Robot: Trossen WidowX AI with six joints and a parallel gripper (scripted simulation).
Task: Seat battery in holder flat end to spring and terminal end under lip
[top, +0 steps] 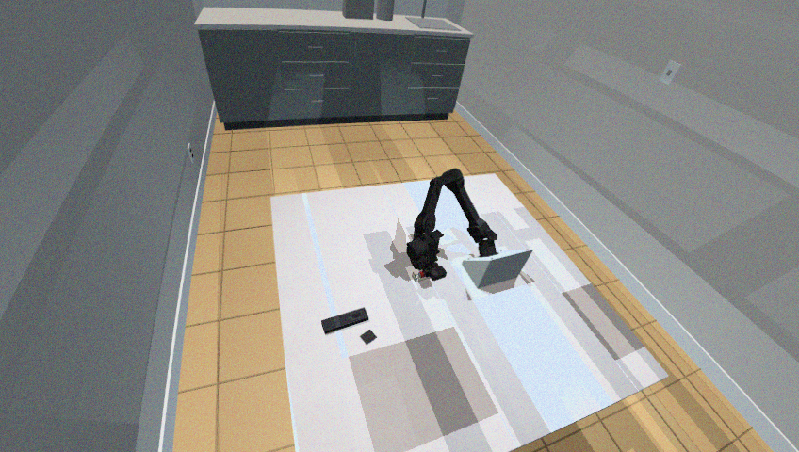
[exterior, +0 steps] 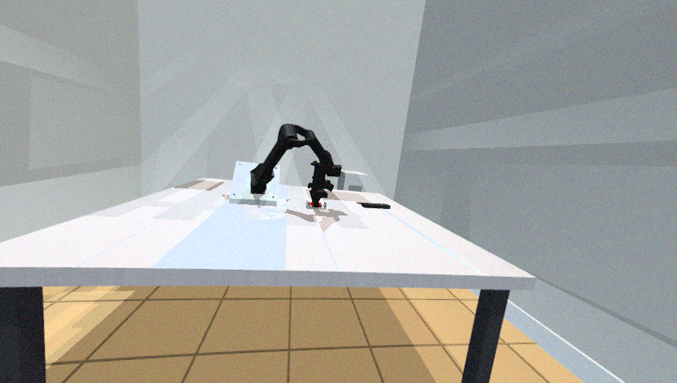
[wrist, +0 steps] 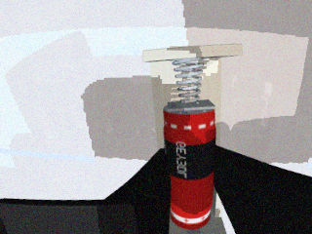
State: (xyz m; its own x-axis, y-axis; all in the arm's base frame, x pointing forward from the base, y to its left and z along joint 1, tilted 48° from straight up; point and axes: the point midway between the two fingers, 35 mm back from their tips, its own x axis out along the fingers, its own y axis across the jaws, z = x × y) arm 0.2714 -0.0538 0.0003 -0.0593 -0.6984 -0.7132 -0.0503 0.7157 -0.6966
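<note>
My gripper tip is now 1 cm below the battery. The rest, counted from my gripper tip: flat black bar: 37 cm ahead, 10 cm to the left, 1 cm above; then small black square: 31 cm ahead, 18 cm to the left, 1 cm below.
</note>
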